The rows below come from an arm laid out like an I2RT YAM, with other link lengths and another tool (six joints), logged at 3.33 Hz.
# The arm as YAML. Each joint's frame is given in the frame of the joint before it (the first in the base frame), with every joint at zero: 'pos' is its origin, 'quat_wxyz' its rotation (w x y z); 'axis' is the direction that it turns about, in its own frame. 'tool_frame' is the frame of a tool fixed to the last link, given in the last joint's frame.
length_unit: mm
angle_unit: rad
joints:
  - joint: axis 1
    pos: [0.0, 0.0, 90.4]
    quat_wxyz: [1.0, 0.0, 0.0, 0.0]
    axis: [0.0, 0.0, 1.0]
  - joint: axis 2
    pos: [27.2, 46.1, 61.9]
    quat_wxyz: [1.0, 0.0, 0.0, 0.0]
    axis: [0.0, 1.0, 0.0]
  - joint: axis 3
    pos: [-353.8, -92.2, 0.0]
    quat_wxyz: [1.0, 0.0, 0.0, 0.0]
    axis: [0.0, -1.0, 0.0]
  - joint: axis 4
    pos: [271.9, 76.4, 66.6]
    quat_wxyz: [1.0, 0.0, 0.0, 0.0]
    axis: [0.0, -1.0, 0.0]
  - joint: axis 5
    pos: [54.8, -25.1, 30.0]
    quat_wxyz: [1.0, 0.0, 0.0, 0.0]
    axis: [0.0, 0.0, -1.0]
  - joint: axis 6
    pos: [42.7, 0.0, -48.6]
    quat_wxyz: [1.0, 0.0, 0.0, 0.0]
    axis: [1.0, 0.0, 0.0]
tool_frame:
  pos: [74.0, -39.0, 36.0]
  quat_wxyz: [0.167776, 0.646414, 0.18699, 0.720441]
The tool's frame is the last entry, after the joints.
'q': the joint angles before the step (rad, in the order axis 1, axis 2, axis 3, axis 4, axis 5, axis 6). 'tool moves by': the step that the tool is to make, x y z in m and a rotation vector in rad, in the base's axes. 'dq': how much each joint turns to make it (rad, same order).
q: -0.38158, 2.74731, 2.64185, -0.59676, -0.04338, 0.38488
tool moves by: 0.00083, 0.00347, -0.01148, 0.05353, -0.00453, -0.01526
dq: 0.00269, 0.00963, -0.00513, 0.00180, -0.01982, 0.05077
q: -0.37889, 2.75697, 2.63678, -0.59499, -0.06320, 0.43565
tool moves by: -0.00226, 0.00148, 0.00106, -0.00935, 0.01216, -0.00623
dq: 0.00309, -0.01295, -0.02277, 0.00175, 0.01569, -0.00378
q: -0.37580, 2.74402, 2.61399, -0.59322, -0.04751, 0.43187
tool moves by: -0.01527, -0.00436, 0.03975, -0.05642, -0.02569, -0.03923
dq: -0.00463, -0.10332, -0.10711, 0.04829, 0.05414, -0.01050
